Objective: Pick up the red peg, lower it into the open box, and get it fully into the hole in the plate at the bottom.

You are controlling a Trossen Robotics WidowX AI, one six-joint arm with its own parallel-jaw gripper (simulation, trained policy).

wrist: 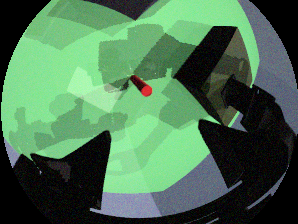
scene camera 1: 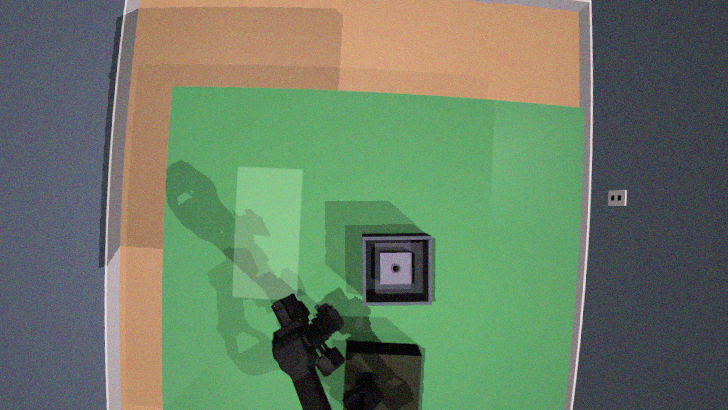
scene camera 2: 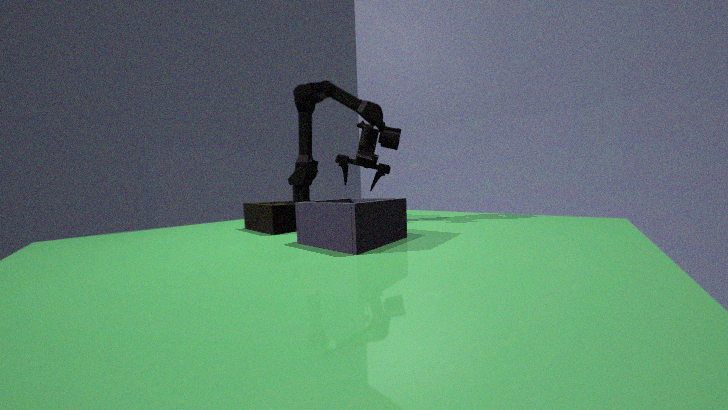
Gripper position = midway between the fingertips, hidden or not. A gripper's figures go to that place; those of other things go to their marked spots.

Labels:
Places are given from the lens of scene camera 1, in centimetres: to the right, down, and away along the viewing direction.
gripper (scene camera 1: 317, 335): -12, 35, 90
box (scene camera 1: 419, 293): 17, 26, 102
pale plate (scene camera 1: 402, 274): 11, 20, 97

